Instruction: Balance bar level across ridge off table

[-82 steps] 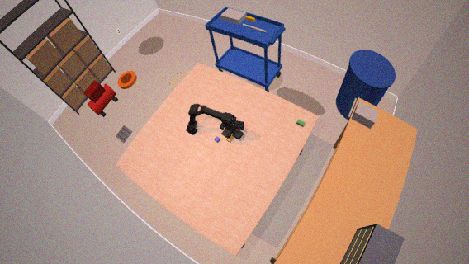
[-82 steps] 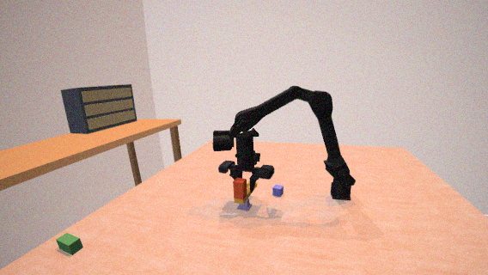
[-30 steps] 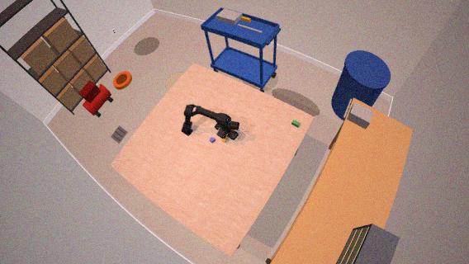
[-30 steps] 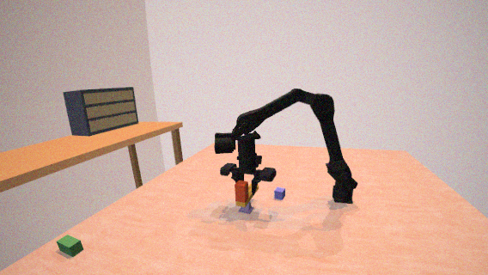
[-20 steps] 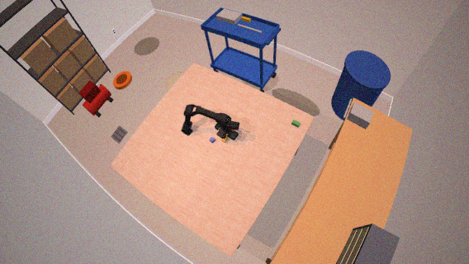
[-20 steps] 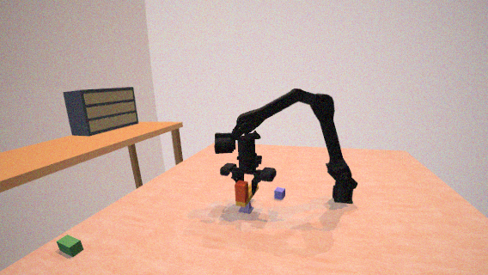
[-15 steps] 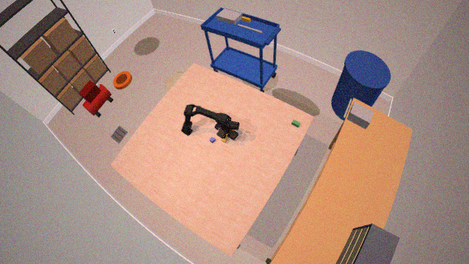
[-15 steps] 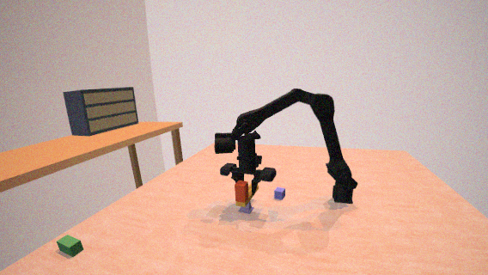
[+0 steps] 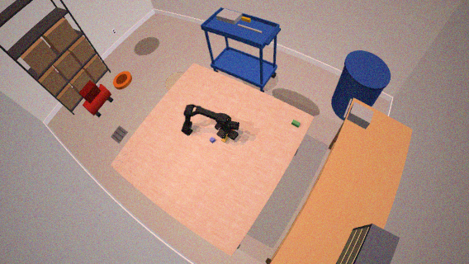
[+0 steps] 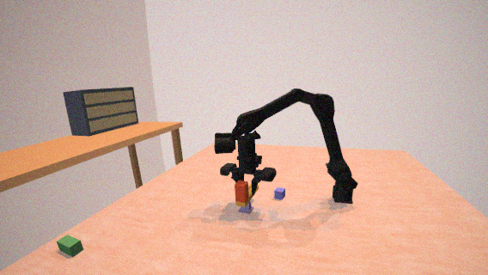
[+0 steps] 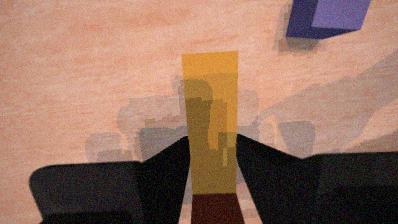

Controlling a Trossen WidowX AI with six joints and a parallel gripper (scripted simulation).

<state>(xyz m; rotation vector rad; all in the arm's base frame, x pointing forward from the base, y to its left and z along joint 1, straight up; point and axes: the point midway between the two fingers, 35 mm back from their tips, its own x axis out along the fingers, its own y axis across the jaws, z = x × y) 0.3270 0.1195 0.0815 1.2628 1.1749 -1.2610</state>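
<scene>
The purple cube is 100 mm behind my gripper tip, 80 mm to the right of it and 30 mm below it. Also, from my gripper tip: green block: 410 mm ahead, 380 mm to the left, 30 mm below.
</scene>
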